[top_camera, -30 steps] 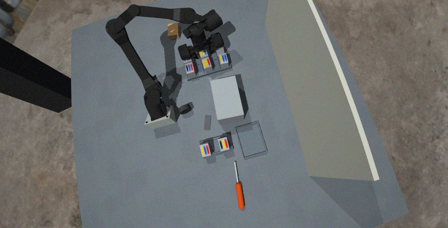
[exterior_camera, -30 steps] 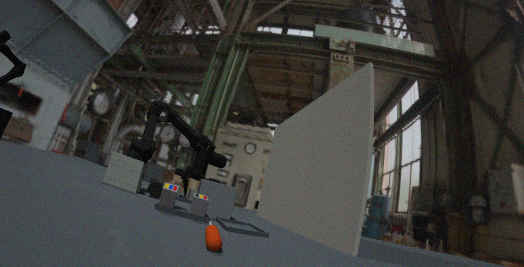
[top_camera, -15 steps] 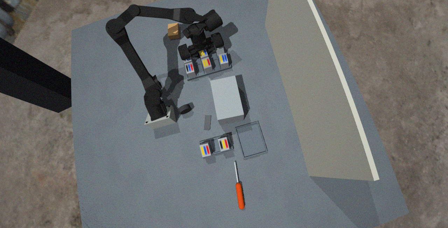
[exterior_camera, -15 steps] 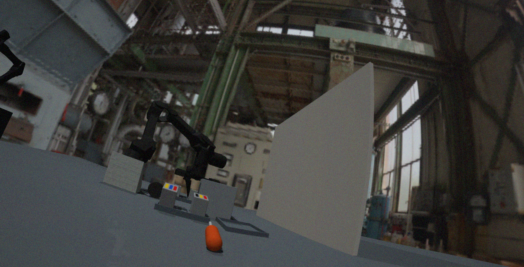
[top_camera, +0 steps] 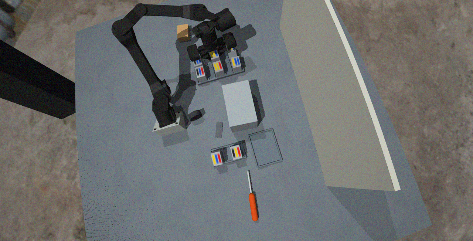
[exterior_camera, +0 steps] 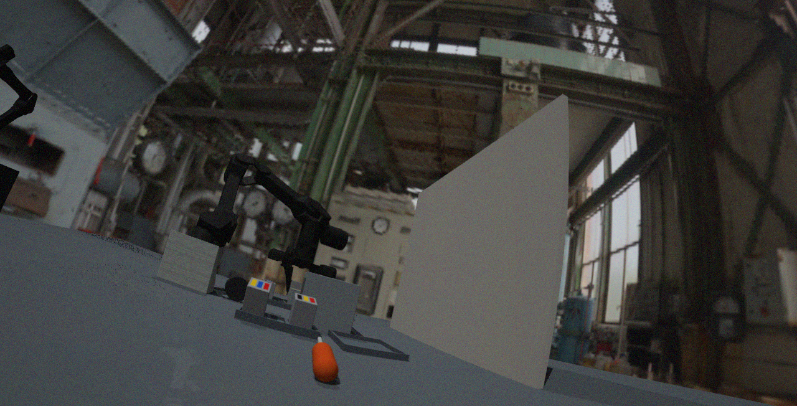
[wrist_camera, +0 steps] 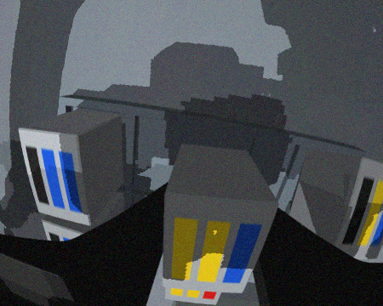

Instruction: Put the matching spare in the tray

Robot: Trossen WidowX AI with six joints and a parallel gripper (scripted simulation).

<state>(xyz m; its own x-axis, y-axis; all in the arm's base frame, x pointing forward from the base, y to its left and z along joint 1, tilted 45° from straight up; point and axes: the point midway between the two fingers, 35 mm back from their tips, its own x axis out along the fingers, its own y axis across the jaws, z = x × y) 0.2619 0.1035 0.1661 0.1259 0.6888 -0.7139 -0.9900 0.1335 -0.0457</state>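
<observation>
Right now my gripper tip is 3 cm short of the shallow grey tray, 42 cm to the left of it and 3 cm above it. Also, from my gripper tip: pale grey block (1 cm ahead, 24 cm to the right, 1 cm above); then tall beige panel (26 cm ahead, 30 cm to the right, 19 cm above).
</observation>
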